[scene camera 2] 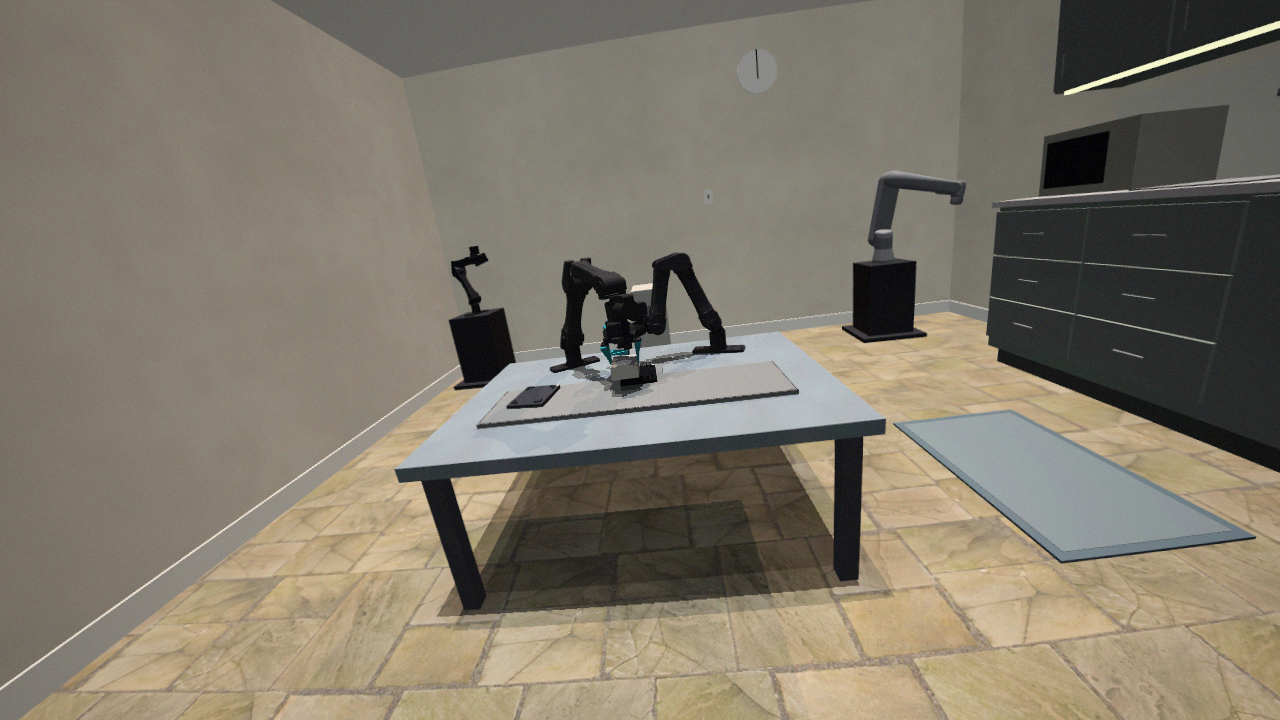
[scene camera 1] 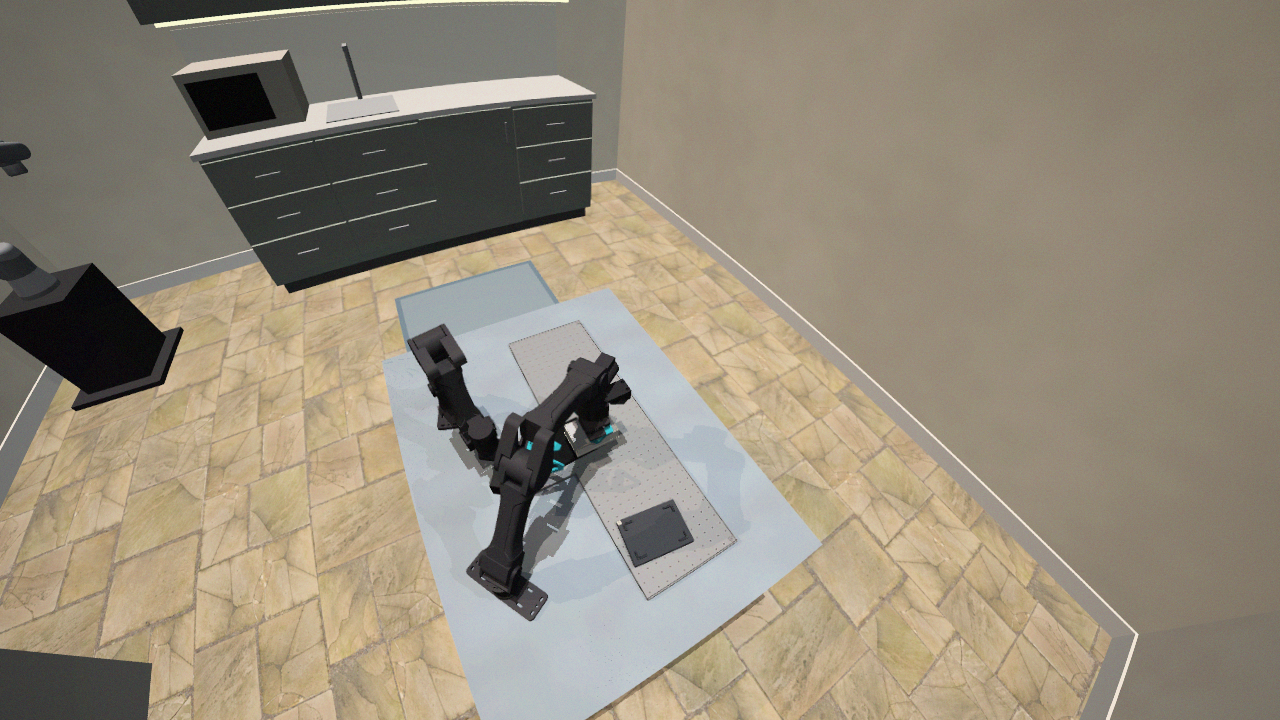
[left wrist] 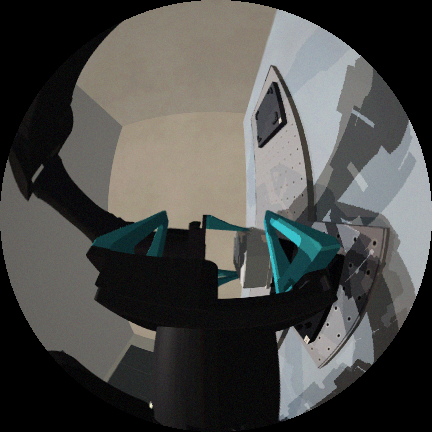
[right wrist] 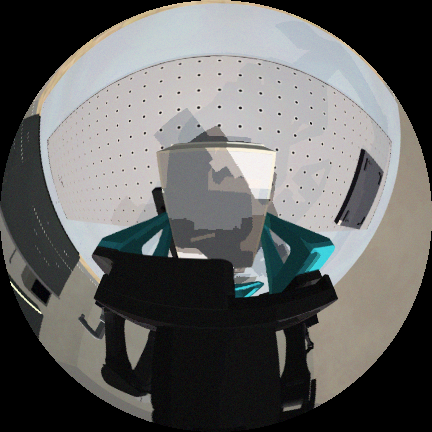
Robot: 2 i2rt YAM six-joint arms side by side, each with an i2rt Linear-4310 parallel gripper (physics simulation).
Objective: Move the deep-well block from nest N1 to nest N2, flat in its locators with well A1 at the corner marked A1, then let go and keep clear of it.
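Pixels of known places: left gripper, fingertip midpoint: [scene camera 1: 562, 457] [left wrist: 215, 215]; right gripper, fingertip midpoint: [scene camera 2: 625, 364] [scene camera 1: 591, 430] [right wrist: 215, 215]; left arm's base, origin of the base link: [scene camera 2: 718, 350]; right arm's base, origin of the base link: [scene camera 2: 575, 365] [scene camera 1: 506, 584].
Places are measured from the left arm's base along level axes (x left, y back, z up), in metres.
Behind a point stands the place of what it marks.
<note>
The pale deep-well block [scene camera 1: 583, 440] {x -0.260, y -0.385, z 0.099 m} [scene camera 2: 624, 372] {x -0.204, y -0.470, z 0.078 m} [left wrist: 256, 262] {x -0.245, y -0.353, z 0.081 m} [right wrist: 215, 195] {x -0.216, y -0.437, z 0.099 m} is between the teal fingers of my right gripper [right wrist: 215, 215] {x -0.224, y -0.411, z 0.084 m} [left wrist: 245, 252] {x -0.224, y -0.411, z 0.084 m}, over or beside dark nest N2 [scene camera 2: 648, 375] {x -0.163, y -0.377, z 0.034 m} [left wrist: 315, 322] {x -0.224, y -0.247, z 0.025 m}. Whether it touches N2 is hidden, and well A1 cannot be made out. My left gripper is open and empty. Its fingers point toward the block from the side, close to it; the right wrist view shows a teal finger just beyond the block. Nest N1 [scene camera 1: 655, 531] {x -0.513, y -0.525, z 0.025 m} [scene camera 2: 534, 395] {x -0.506, y -0.532, z 0.025 m} [left wrist: 270, 115] {x -0.499, y -0.486, z 0.025 m} [right wrist: 361, 192] {x -0.489, y -0.522, z 0.025 m} is empty.
Both nests are on a perforated plate [scene camera 1: 626, 488] {x -0.379, y -0.480, z 0.013 m} [scene camera 2: 716, 386] {x 0.066, y -0.423, z 0.013 m} on the pale blue table [scene camera 1: 760, 528] {x -0.564, y -0.808, z 0.000 m} [scene camera 2: 823, 398] {x 0.361, y -0.480, z 0.000 m}. The two arms stand close together around N2, with the right arm's forearm [scene camera 1: 565, 401] {x -0.342, y -0.344, z 0.397 m} reaching over. A pale blue mat [scene camera 1: 478, 300] lies on the floor beyond the table.
</note>
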